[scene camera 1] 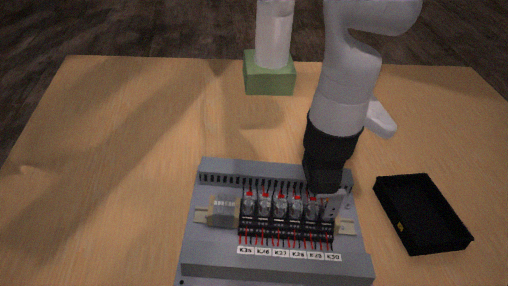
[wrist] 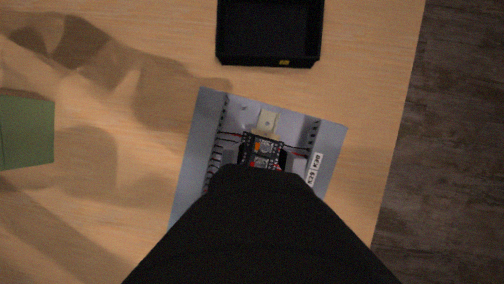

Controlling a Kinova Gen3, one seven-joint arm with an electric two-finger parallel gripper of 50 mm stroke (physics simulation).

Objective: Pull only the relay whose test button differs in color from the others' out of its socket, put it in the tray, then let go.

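Frame: origin at the arm's base, x ahead, y left, z up, level; centimetres.
Where they show: gripper, fingertip midpoint: [scene camera 1: 325, 202] [wrist: 261, 153]; arm's base at its link origin: [scene camera 1: 271, 60].
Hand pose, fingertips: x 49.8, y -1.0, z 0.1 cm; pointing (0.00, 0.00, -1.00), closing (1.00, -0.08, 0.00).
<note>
Things, the pixels of their top centre, and the offset from my fingertips.
- relay with the orange test button, top centre: [wrist: 262, 147] [scene camera 1: 329, 203] dx +0.2, dy +0.8, dz -0.1 cm
- neighbouring relay at its top centre: [wrist: 257, 167] [scene camera 1: 313, 202] dx -0.4, dy -2.0, dz -0.1 cm
- leftmost relay at its top centre: [scene camera 1: 249, 196] dx -2.7, dy -12.9, dz -0.1 cm
- black tray at its top centre: [wrist: 269, 18] [scene camera 1: 422, 205] dx -0.1, dy +20.2, dz -3.5 cm
- raised wire duct at its top centre: [wrist: 190, 180] [scene camera 1: 276, 169] dx -11.1, dy -5.8, dz -2.7 cm
The relay with the orange test button [wrist: 264, 146] is seated at the end of the row, in the socket labelled K30; in the scene view a finger partly hides it. The neighbouring relay [scene camera 1: 312, 207] [wrist: 261, 163] has a red button, as do the others in the row, such as the leftmost relay [scene camera 1: 248, 205]. My gripper [scene camera 1: 328, 212] [wrist: 261, 153] is open and empty, low over the K30 end, one finger on each side of the row in the wrist view. Whether the fingers touch a relay is unclear. The black tray [scene camera 1: 435, 248] [wrist: 245, 63] is to the right of the panel in the scene view.
The grey panel has a raised wire duct [scene camera 1: 250, 170] behind the row and another [scene camera 1: 275, 270] in front. Terminal blocks [scene camera 1: 223, 212] stand left of the relays. Red and black wires run close to the sockets. A green block [scene camera 1: 270, 80] [wrist: 27, 132] stands further back.
</note>
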